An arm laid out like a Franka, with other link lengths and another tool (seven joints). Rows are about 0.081 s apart.
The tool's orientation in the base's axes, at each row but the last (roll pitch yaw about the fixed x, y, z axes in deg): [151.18 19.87 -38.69]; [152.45 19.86 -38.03]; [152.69 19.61 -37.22]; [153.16 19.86 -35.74]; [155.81 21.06 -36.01]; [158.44 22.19 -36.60]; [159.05 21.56 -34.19]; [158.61 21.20 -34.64]
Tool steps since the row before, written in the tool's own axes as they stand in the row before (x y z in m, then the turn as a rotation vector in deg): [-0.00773 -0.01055 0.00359 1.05 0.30 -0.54]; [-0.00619 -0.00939 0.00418 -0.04 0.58 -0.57]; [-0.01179 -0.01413 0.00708 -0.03 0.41 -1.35]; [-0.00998 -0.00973 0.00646 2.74 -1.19 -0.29]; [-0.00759 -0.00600 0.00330 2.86 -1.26 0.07]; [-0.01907 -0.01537 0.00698 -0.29 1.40 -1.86]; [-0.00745 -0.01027 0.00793 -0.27 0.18 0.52]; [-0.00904 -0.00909 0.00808 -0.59 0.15 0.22]
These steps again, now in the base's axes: [-0.00316 0.01216 -0.00511 0.93 -0.75 0.22]; [-0.00280 0.01031 -0.00547 0.02 -0.34 0.74]; [-0.00663 0.01672 -0.00808 0.50 -0.06 1.32]; [-0.00705 0.01218 -0.00616 2.71 -0.48 -1.19]; [-0.00490 0.00865 -0.00238 2.65 -0.54 -1.57]; [-0.01086 0.02268 -0.00404 0.10 -0.84 2.19]; [-0.00530 0.01177 -0.00757 -0.53 -0.06 -0.29]; [-0.00702 0.01156 -0.00684 -0.62 0.16 0.07]
